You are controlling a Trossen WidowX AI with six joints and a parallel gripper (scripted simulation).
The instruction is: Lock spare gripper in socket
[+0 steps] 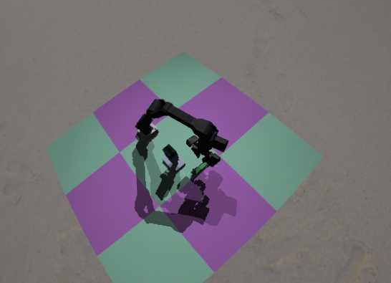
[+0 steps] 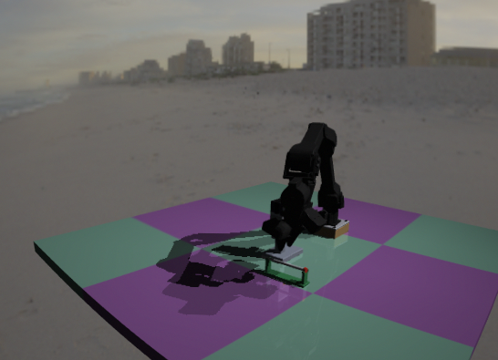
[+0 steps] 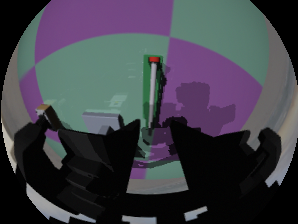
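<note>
The green cradle is 7 cm below my gripper tip and 1 cm to the left of it. From my gripper tip the other things lie so: spare gripper (13 cm behind, 8 cm to the right, 3 cm above); grey mount (14 cm behind, 8 cm to the right, 4 cm below).
</note>
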